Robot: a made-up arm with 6 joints.
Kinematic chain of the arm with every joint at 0, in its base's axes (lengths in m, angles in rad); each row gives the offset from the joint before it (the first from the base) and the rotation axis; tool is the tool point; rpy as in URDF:
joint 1: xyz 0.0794 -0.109 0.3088 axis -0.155 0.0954 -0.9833
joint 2: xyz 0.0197 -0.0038 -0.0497 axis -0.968 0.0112 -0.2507
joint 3: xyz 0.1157 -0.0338 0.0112 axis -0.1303 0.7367 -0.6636
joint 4: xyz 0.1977 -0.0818 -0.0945 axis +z
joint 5: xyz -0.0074 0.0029 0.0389 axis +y
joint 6: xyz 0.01 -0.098 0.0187 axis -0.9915 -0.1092 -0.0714
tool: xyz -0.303 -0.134 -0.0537 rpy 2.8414 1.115 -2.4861
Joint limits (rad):
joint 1: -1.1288..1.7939
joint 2: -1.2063..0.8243
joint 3: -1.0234..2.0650
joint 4: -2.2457..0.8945
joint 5: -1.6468..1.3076
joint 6: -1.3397..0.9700
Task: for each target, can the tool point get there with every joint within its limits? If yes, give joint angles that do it. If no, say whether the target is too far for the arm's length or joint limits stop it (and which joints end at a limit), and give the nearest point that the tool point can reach.
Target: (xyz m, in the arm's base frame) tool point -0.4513 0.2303 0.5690
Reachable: no: joint limits stop it (at a limit: joint 1, joint 2, joint 4) | nearest point -0.3578 0.1343 0.4972 | short by 0.152 m
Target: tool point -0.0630 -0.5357 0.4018
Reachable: yes | joints 0.7550 -0.1389 0.0378 0.2821 0.6713 0.4235
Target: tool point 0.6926 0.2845 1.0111
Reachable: no: too far | nearest point 0.4718 0.1614 0.6815 | short by 0.415 m
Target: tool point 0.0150 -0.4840 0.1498
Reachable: yes | joints -0.6380 -0.5842 1.7183 0.6162 -0.6613 -0.1377
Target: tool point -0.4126 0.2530 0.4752
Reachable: no: joint limits stop it (at a limit: joint 1, joint 2, joint 4) | nearest point -0.3503 0.1793 0.4365 | short by 0.104 m
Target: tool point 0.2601 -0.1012 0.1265
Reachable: yes | joints 1.1755 -0.8274 -0.2595 -1.1295 -0.1962 -0.9378
